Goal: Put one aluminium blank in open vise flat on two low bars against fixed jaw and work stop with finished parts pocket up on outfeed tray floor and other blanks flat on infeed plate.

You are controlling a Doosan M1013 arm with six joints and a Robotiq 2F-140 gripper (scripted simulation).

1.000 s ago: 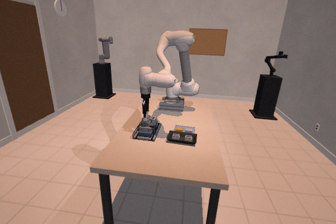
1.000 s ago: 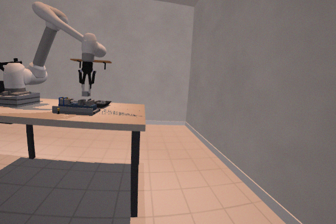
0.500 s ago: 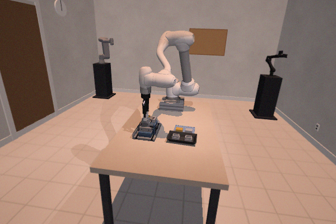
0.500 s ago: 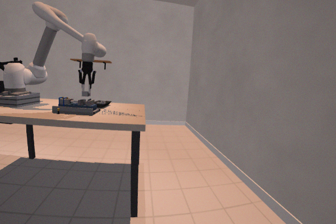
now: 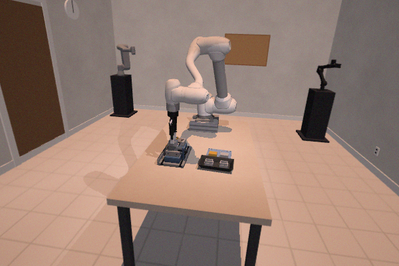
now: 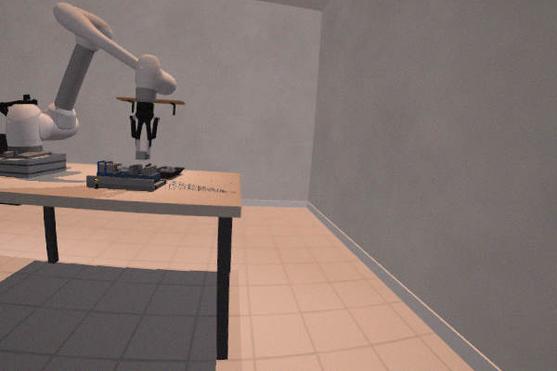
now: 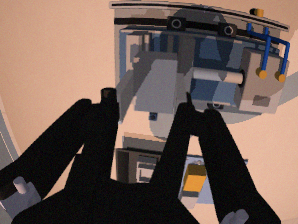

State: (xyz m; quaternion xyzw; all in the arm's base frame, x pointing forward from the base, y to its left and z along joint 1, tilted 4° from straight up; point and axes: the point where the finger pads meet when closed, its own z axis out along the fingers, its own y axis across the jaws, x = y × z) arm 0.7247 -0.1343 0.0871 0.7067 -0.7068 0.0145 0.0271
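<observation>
Right now the grey aluminium blank is 4 cm below my hand. From my hand the other things lie so: vise 7 cm behind, 1 cm to the left, 14 cm below; then piston rod 9 cm behind, 1 cm to the left, 10 cm below; then brass blank 10 cm behind, 28 cm to the left, 16 cm below.
</observation>
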